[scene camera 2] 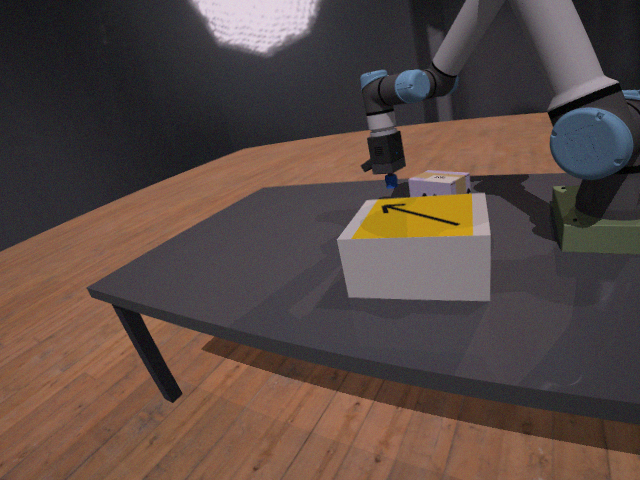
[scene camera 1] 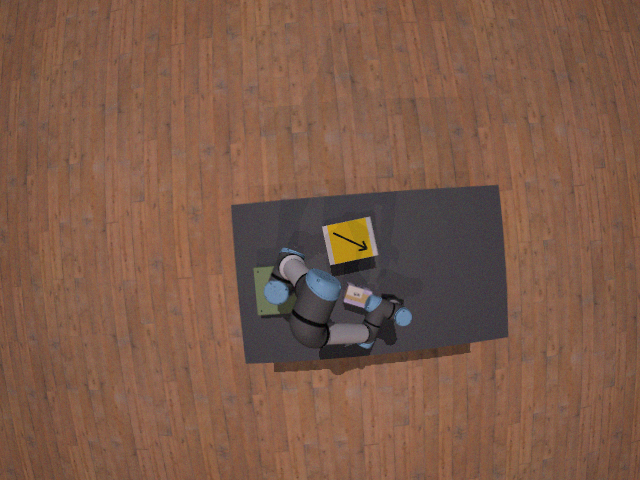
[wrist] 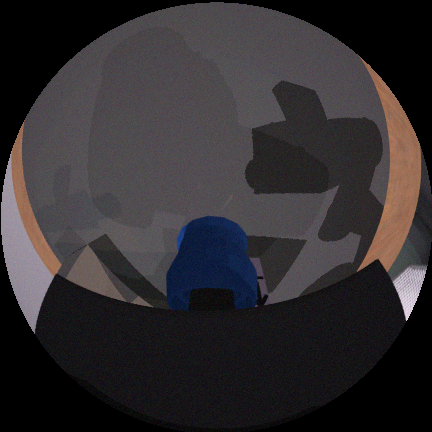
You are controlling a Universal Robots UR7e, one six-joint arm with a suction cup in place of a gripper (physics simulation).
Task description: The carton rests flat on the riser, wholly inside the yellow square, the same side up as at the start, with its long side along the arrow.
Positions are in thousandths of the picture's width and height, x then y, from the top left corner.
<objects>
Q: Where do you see a riser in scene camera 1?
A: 543, 503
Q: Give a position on a carton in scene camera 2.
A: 671, 382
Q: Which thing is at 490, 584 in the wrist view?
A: My suction cup.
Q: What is my suction cup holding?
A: Nothing.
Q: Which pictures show the riser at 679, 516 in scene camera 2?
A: Scene camera 2, scene camera 1 and the wrist view: all of them.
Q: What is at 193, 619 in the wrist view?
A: A riser.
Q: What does the riser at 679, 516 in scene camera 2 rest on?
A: The table.
</objects>
